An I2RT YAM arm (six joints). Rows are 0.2 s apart.
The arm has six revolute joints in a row. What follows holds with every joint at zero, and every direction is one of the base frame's.
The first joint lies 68 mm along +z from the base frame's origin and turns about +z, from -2.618 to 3.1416 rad.
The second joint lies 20 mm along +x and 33.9 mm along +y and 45.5 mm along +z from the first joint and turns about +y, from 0 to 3.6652 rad.
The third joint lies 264 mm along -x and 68.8 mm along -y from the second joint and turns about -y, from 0 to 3.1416 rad.
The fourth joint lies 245 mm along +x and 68.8 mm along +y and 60 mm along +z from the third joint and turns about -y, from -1.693 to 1.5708 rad.
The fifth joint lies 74 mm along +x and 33.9 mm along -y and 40.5 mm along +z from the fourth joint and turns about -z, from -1.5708 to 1.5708 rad.
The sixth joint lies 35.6 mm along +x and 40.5 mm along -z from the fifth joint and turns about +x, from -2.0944 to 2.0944 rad.
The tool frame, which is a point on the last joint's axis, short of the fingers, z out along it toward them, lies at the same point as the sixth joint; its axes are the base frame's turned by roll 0, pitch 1.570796 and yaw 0 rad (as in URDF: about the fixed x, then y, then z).
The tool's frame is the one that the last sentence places.
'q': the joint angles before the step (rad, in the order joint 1, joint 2, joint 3, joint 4, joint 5, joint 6). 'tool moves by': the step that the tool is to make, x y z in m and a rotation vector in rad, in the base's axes. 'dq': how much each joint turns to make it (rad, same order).
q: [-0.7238, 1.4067, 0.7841, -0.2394, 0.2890, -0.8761]
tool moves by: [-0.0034, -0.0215, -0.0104, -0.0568, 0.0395, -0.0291]
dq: [-0.0589, 0.0659, 0.0001, 0.0971, 0.0316, -0.0709]
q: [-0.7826, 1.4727, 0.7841, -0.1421, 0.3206, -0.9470]
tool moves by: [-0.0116, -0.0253, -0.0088, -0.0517, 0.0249, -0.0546]
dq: [-0.0836, 0.0584, 0.0002, 0.0991, 0.0187, -0.0611]
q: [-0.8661, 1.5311, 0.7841, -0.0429, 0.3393, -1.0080]
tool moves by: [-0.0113, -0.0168, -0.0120, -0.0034, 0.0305, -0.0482]
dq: [-0.0615, 0.0544, 0.0001, 0.0477, 0.0092, -0.0294]
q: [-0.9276, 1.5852, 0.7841, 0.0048, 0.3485, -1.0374]
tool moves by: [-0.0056, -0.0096, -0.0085, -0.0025, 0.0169, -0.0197]
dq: [-0.0320, 0.0389, 0.0005, 0.0376, 0.0022, -0.0207]
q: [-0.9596, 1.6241, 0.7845, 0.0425, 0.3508, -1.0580]
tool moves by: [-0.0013, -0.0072, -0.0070, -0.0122, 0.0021, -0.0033]
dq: [-0.0164, 0.0361, 0.0002, 0.0504, -0.0031, -0.0164]
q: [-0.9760, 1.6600, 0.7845, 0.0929, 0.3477, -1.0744]
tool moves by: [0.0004, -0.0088, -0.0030, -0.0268, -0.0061, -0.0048]
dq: [-0.0139, 0.0334, 0.0114, 0.0525, 0.0002, -0.0142]
